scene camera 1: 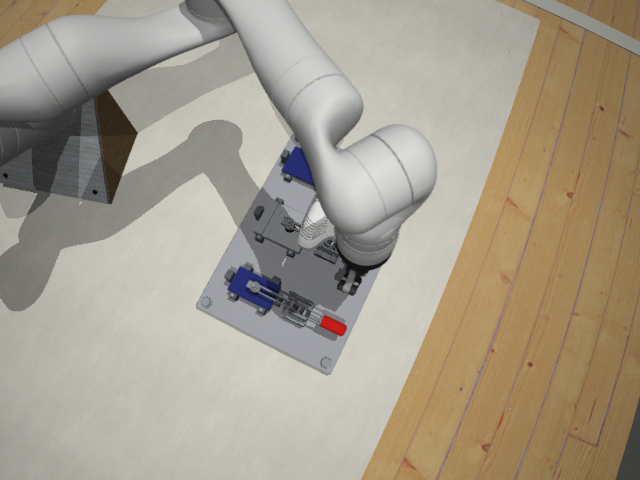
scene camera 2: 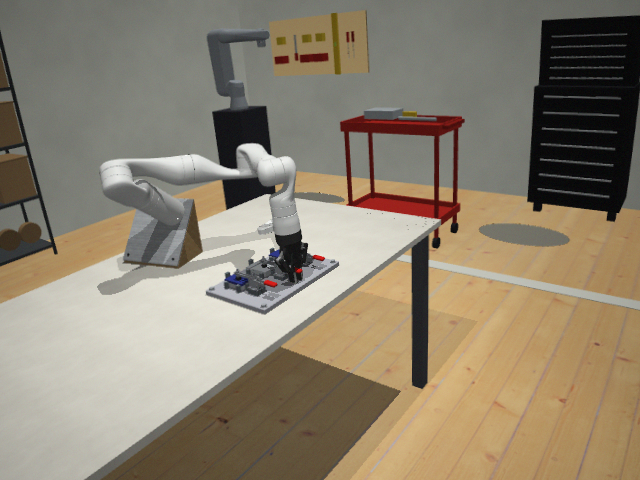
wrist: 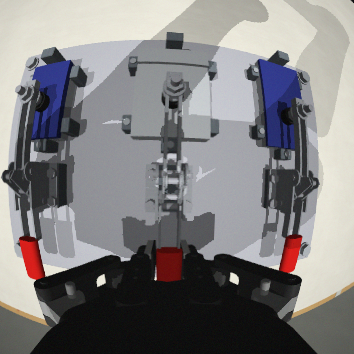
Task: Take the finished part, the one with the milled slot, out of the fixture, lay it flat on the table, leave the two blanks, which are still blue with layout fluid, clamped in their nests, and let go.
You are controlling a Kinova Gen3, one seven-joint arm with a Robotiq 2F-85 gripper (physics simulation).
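Places are measured from the arm's base along level axes (x back, y right, z up), in centimetres.
Where they show: gripper, fingertip midpoint: [scene camera 2: 296, 281] [wrist: 166, 249]; arm's base, origin of the base link: [scene camera 2: 173, 213].
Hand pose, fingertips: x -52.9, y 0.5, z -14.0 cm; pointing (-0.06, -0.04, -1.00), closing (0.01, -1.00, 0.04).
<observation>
Things, the pixels of their centre, and the offset from my fingertips. "*": a spot on its surface instead. Level surfaces: height alone.
- slotted grey part, body centre: [wrist: 171, 91] [scene camera 1: 284, 226] [scene camera 2: 262, 268] dx +13.5, dy -0.2, dz +1.4 cm
- middle clamp's tip, surface spot: [wrist: 174, 90] * dx +11.9, dy -0.2, dz +4.8 cm
- middle clamp's red handle, body centre: [wrist: 168, 269] dx +0.0, dy +0.0, dz +3.6 cm
- fixture plate, body centre: [wrist: 168, 151] [scene camera 1: 311, 243] [scene camera 2: 274, 277] dx +8.7, dy -0.1, dz -0.8 cm
- table, its level: dz -1.5 cm
The slotted grey part [scene camera 1: 273, 232] [wrist: 145, 100] lies in the fixture's middle nest, its slot line across the end away from the clamp; the middle clamp's tip [wrist: 174, 90] stands over it. A blue blank [scene camera 1: 242, 284] [scene camera 2: 236, 279] [wrist: 50, 75] lies under its clamp in the left nest of the wrist view, and another blue blank [scene camera 1: 297, 162] [wrist: 277, 85] in the right nest. My gripper [scene camera 2: 294, 277] [wrist: 166, 249] is low at the middle clamp's red handle [wrist: 169, 267], fingers partly closed on either side, narrow gaps showing, not gripping it. In scene camera 1 its fingertips are hidden.
The fixture plate [scene camera 1: 281, 341] [scene camera 2: 232, 295] [wrist: 100, 175] rests on the table [scene camera 2: 129, 361]. Outer red clamp handles [wrist: 31, 257] [wrist: 291, 254] flank the gripper. The arm's wedge mount [scene camera 1: 118, 139] [scene camera 2: 191, 232] stands behind the plate. A red cart [scene camera 2: 392, 125] stands beyond the table.
</observation>
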